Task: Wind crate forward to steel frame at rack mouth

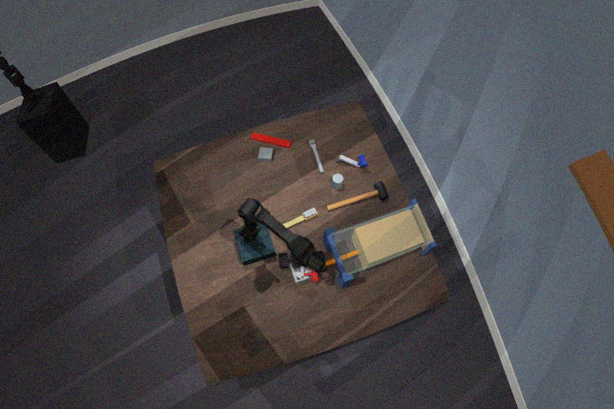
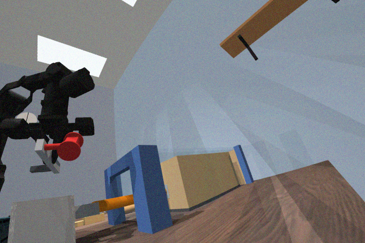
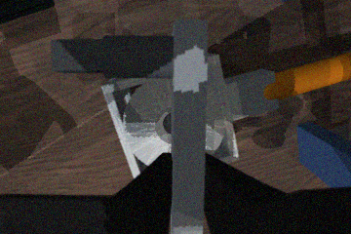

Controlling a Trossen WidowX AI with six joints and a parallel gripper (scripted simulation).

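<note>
My gripper tip is now 3 cm short of the red knob, 5 cm to the left of it and 2 cm below it. From my gripper tip the other things lie so: red-knobbed winch handle (1 cm ahead, 1 cm to the right, 1 cm above); then blue steel frame (16 cm ahead, 2 cm to the left, 6 cm below); then grey winch (1 cm behind, 2 cm to the right, 13 cm below).
</note>
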